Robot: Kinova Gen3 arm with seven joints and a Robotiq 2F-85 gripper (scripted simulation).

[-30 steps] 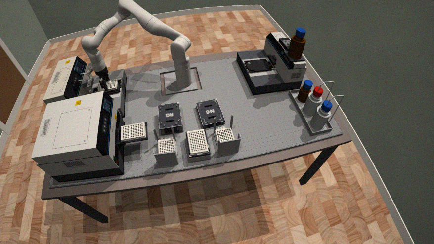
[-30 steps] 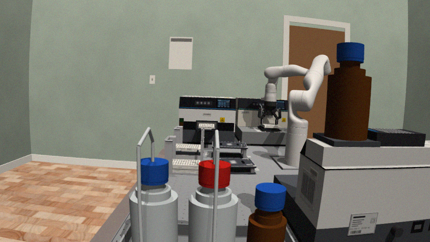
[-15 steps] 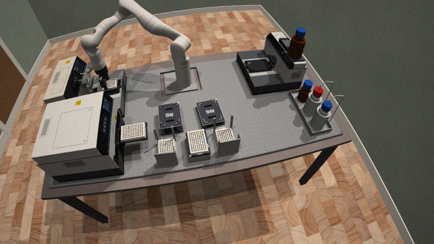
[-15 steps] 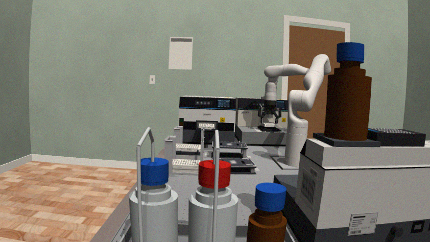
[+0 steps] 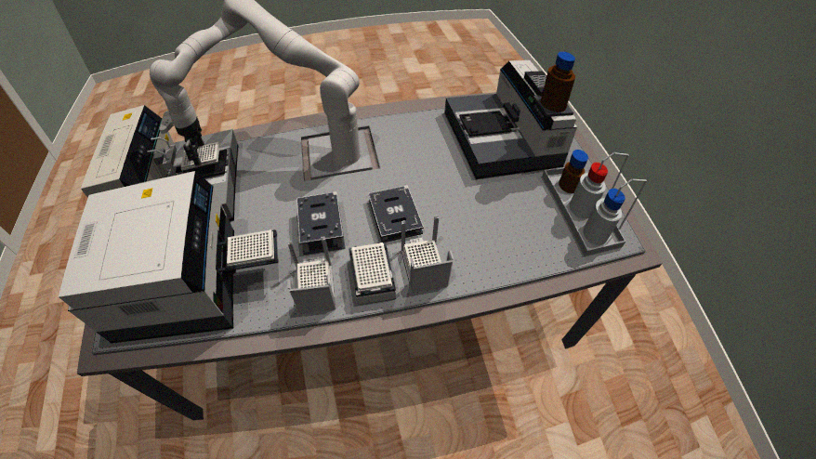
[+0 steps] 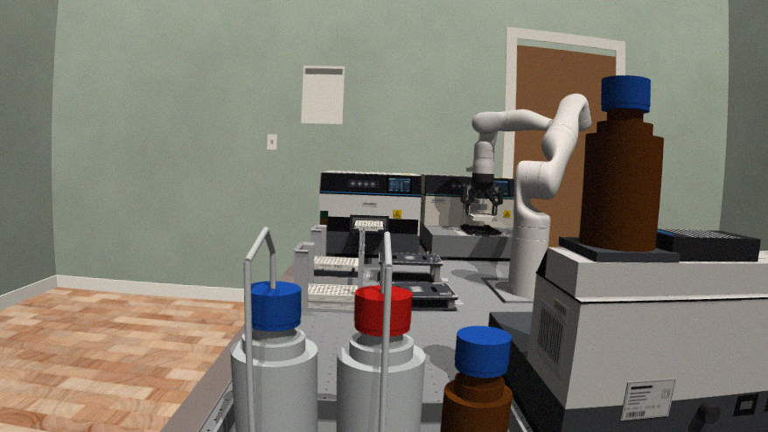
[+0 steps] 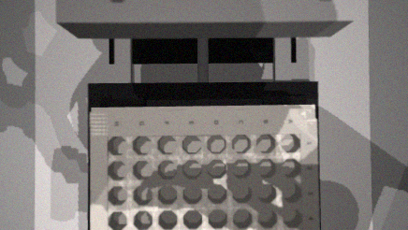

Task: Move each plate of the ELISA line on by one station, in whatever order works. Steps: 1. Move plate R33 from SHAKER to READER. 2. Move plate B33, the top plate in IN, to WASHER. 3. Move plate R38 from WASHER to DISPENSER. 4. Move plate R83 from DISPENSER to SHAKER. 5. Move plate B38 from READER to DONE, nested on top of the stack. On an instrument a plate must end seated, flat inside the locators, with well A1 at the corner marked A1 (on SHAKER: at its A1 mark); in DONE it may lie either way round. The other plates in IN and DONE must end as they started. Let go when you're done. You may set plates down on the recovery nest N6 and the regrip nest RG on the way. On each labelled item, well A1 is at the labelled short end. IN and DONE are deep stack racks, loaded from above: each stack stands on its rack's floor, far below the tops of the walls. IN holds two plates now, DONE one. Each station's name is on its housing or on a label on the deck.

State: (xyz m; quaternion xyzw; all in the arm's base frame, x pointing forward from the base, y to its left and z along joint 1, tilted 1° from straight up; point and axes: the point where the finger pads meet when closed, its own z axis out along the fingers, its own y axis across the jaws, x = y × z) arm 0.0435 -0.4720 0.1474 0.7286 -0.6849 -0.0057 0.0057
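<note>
Right now the washer nest is 50 mm below my hand. The rest, counted from my hand: washer head 10 mm ahead, 100 mm to the right, 20 mm above; then dark reader tray 370 mm ahead, 200 mm to the left, 40 mm below; then reader housing 390 mm ahead, 100 mm to the right, 90 mm above.
</note>
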